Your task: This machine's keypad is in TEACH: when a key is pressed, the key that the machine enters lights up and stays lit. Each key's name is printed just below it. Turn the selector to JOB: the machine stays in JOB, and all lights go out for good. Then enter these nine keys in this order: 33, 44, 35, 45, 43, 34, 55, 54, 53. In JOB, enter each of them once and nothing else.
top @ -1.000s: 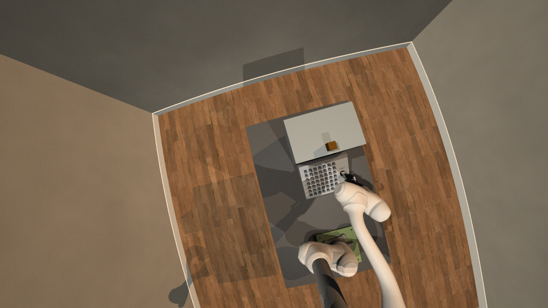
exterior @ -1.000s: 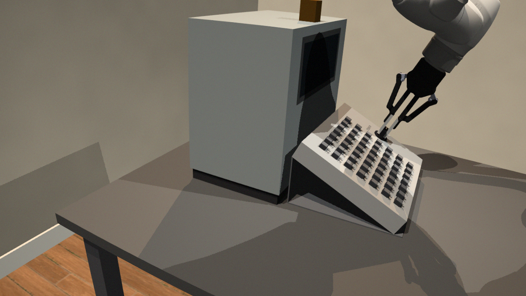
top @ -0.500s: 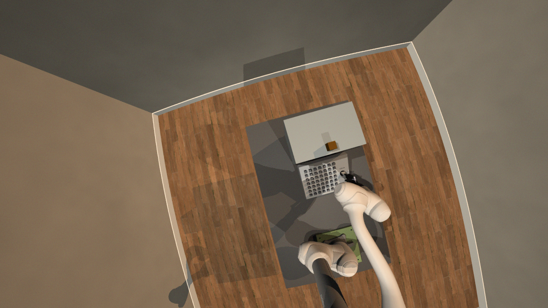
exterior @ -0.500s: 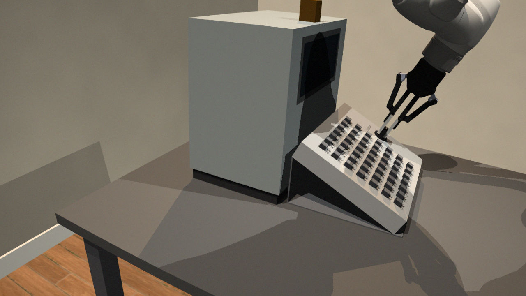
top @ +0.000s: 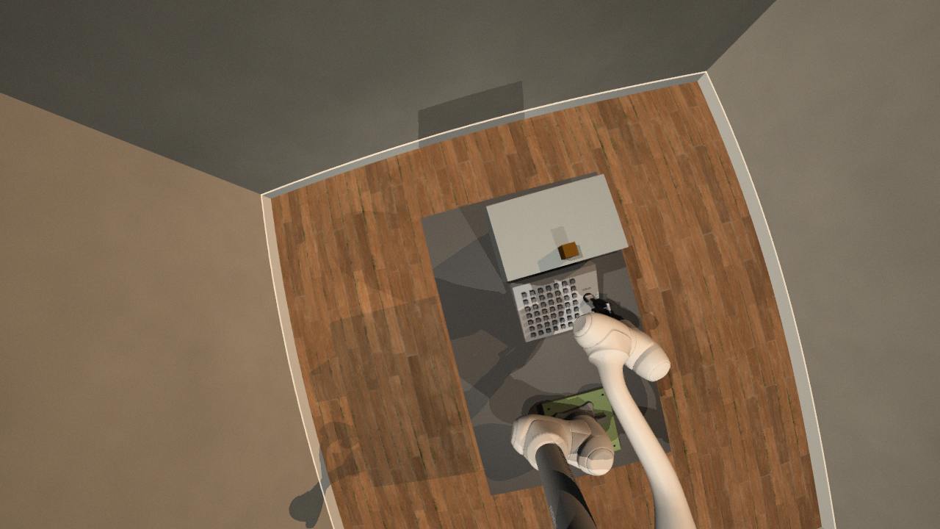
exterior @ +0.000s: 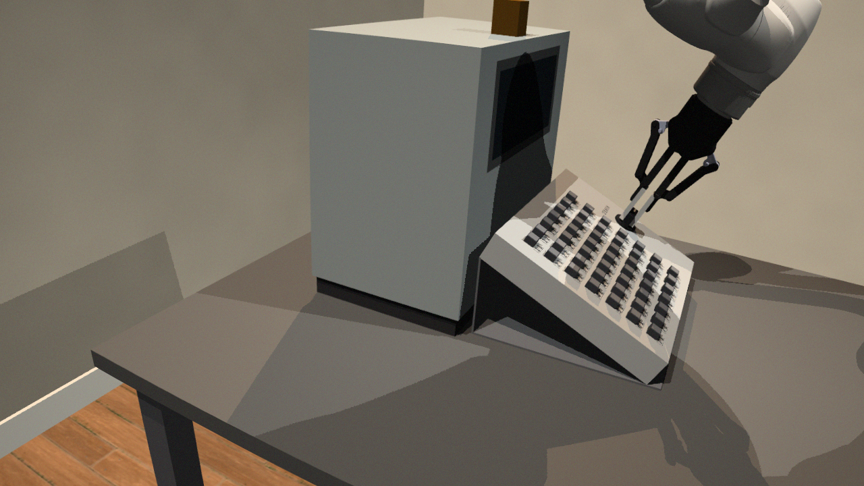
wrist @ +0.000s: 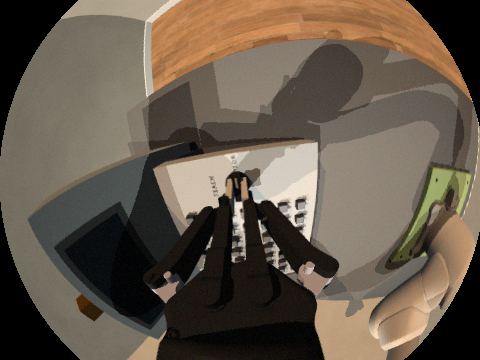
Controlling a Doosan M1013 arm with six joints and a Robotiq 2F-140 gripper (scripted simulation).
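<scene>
Right now my hand is 10 mm short of the black selector knob, 10 mm to the left of it and 20 mm above it. From my hand the other things lie so: sloped grey keypad (40 mm ahead, 110 mm to the left, 70 mm below).
</scene>
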